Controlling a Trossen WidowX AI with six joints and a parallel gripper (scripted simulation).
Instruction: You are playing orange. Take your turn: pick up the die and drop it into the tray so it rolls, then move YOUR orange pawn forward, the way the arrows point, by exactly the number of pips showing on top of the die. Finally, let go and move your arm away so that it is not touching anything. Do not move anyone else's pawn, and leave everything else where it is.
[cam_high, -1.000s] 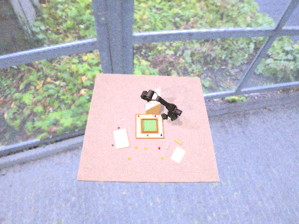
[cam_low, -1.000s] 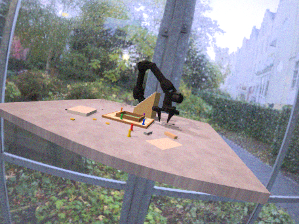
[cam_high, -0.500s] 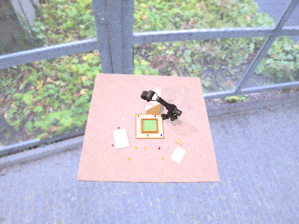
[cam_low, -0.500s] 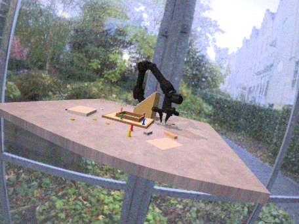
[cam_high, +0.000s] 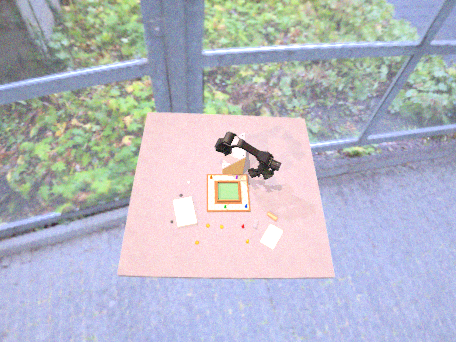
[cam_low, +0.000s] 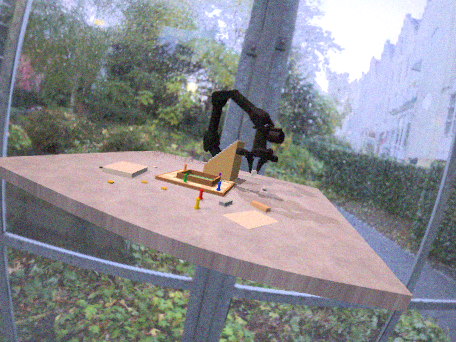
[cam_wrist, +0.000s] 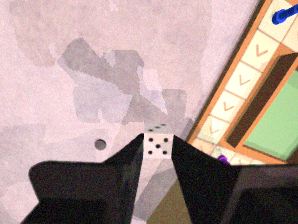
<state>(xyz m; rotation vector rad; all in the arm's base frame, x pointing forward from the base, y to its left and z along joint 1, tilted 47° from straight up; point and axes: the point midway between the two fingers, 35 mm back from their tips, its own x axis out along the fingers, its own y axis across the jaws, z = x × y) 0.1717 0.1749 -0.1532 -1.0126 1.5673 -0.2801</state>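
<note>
The orange pawn is 330 mm to the right of my gripper tip, 50 mm below it and 10 mm ahead of it. Also, from my gripper tip: blue pawn (210 mm ahead, 80 mm to the right, 50 mm below); then white die (right at my gripper tip); then purple pawn (160 mm to the right, 50 mm below, 10 mm behind).
</note>
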